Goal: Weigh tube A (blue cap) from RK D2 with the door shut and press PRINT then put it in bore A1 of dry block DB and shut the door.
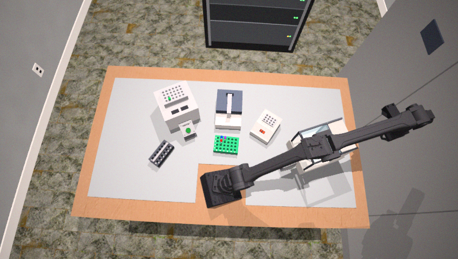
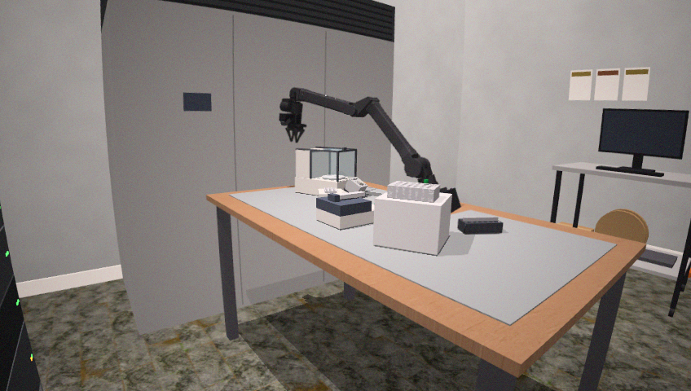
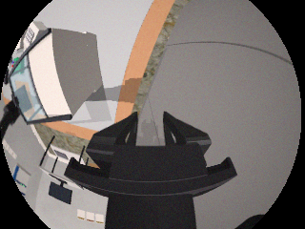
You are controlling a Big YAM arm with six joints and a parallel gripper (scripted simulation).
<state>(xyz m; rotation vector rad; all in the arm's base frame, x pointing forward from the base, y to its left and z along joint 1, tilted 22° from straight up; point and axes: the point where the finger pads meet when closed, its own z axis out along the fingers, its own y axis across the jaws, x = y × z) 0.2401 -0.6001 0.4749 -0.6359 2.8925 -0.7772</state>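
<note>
Right now my hand is 7 cm past the balance door, 33 cm to the right of it and 3 cm above it. The rest, counted from my hand: green rack RK: 5 cm behind, 74 cm to the left, 22 cm below; then white print key: 12 cm behind, 44 cm to the left, 17 cm below; then dry block DB: 7 cm ahead, 54 cm to the left, 21 cm below.
</note>
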